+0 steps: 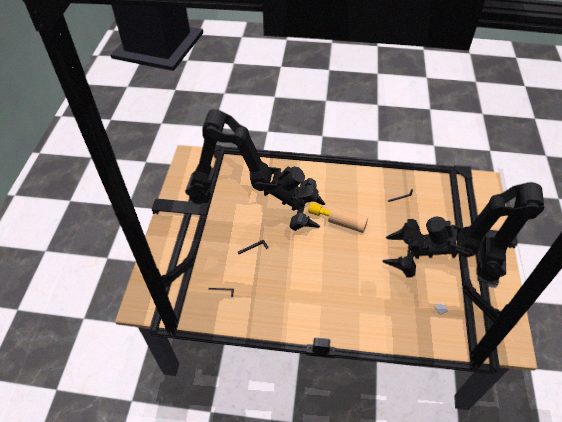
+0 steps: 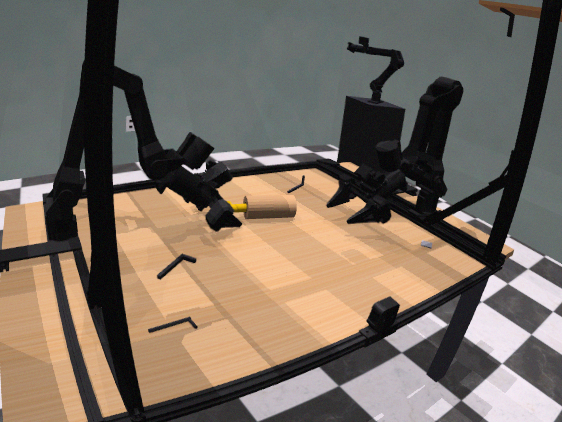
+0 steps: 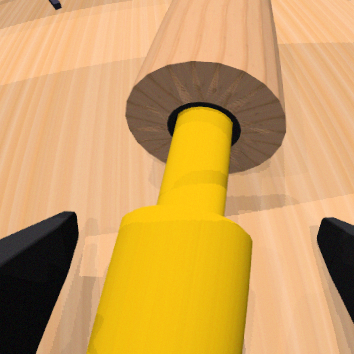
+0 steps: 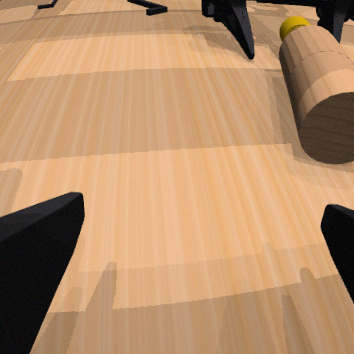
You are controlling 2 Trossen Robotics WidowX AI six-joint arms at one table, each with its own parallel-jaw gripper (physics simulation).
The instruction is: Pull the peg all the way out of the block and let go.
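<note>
The yellow peg has a thick handle outside the block and a thinner shaft whose far end sits in the block's hole. The block is a light wooden cylinder lying on its side on the table. My left gripper is open, with one finger on each side of the peg's handle and a gap on both sides. My right gripper is open and empty, beyond the block's closed end.
One black angled key lies behind the block. Two more lie toward the front left, a nearer one and a farther one. A small grey piece lies at the front right. A black frame rings the table.
</note>
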